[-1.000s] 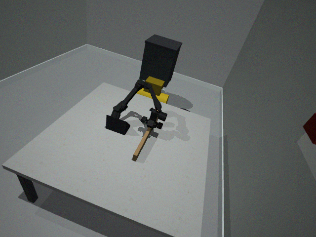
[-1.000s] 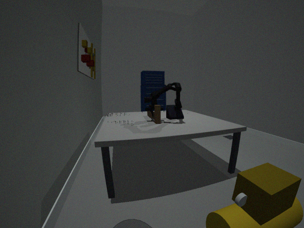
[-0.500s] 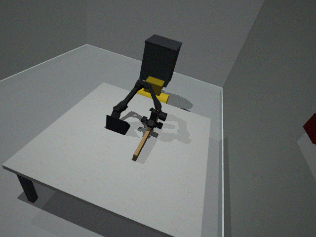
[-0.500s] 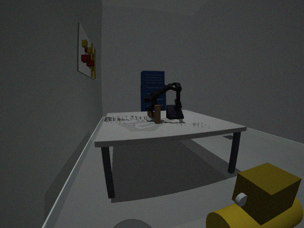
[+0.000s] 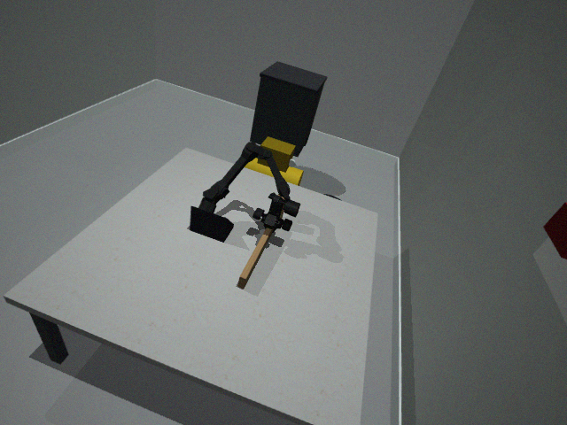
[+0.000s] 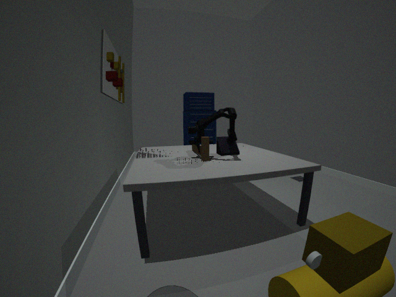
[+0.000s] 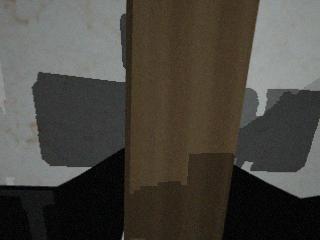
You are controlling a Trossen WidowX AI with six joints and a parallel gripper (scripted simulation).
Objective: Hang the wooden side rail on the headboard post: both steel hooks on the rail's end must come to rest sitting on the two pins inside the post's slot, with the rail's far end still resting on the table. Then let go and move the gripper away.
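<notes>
Now: the headboard post 12 cm to the left of my gripper tip and 4 cm above it.
</notes>
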